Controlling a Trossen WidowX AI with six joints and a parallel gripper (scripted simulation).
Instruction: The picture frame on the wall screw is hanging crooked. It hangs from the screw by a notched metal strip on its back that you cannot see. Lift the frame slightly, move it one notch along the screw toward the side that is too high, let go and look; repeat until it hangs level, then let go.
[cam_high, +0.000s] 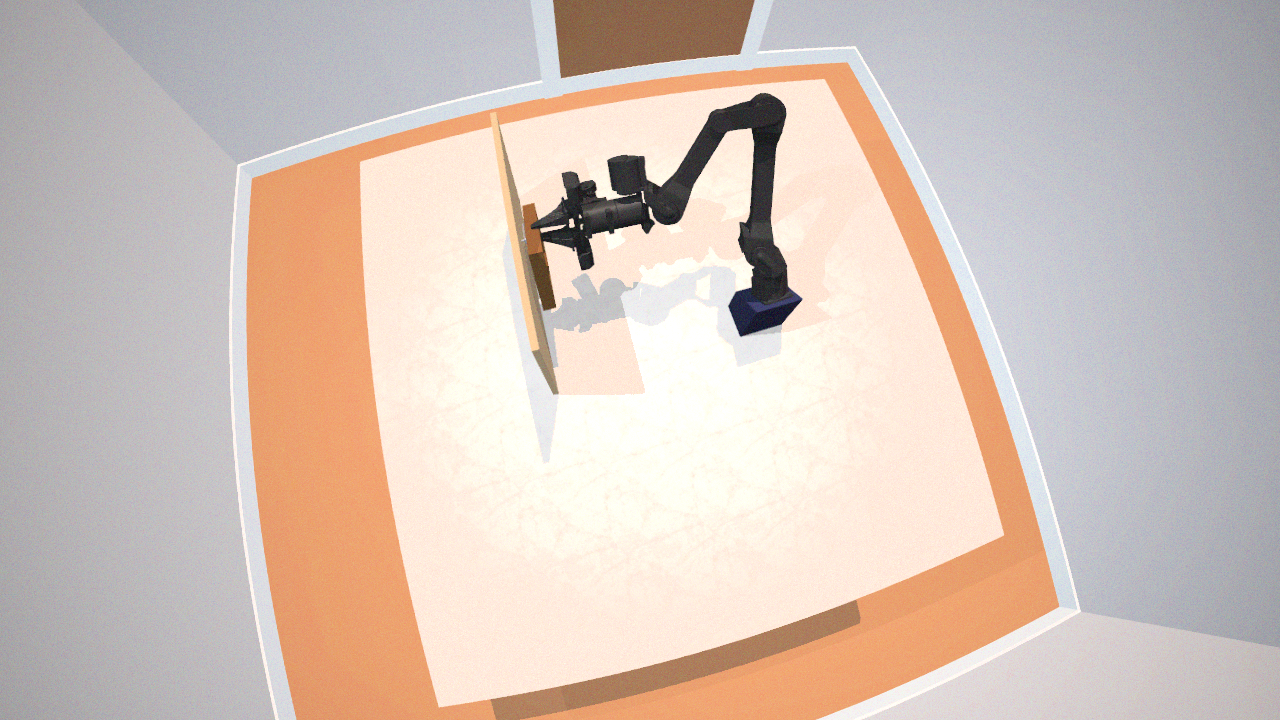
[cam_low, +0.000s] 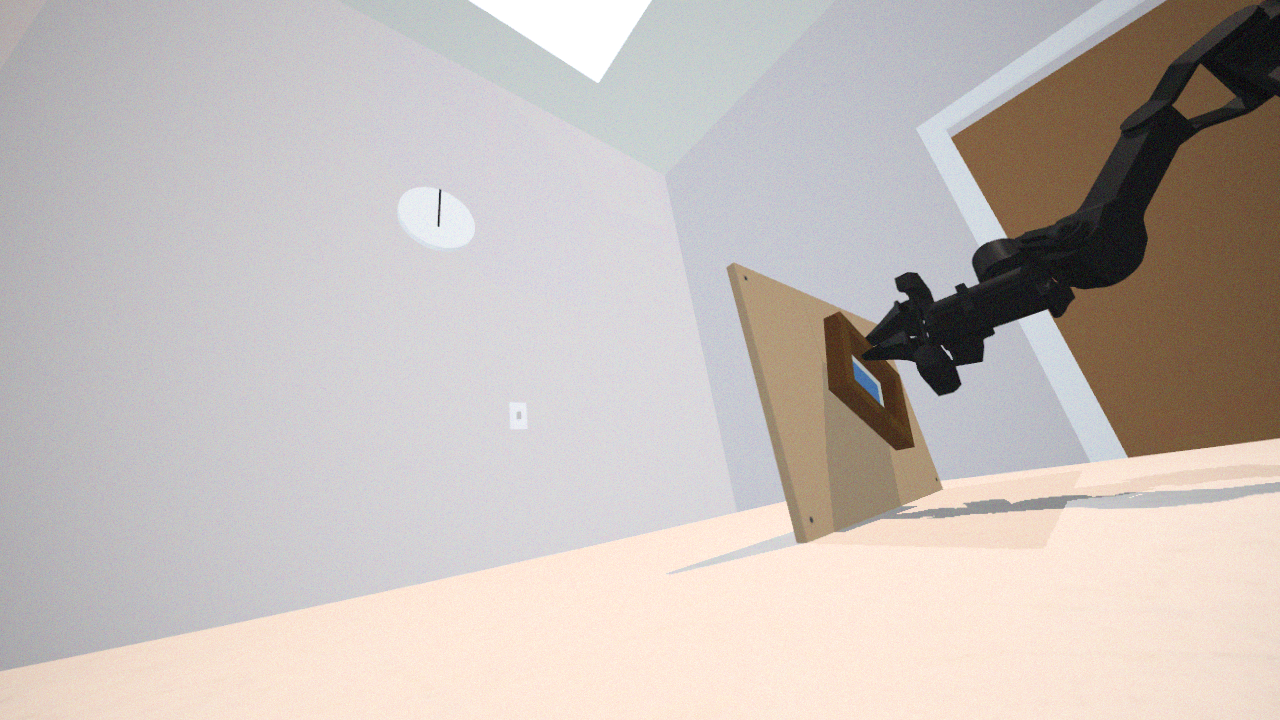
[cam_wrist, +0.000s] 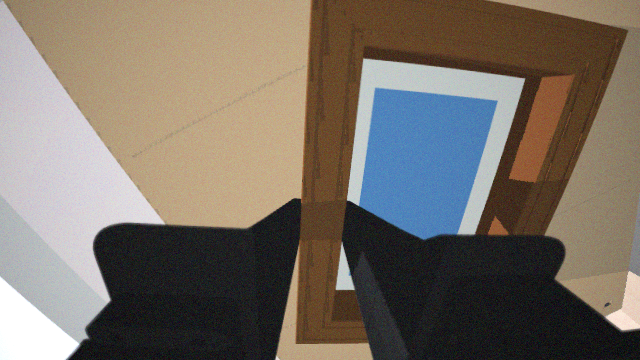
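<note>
My gripper tip is now 50 mm above the brown wooden picture frame, 20 mm to the right of it and 10 mm short of it. The rest, counted from my gripper tip: tan wall board 60 mm below, 20 mm ahead, 10 mm to the left.
</note>
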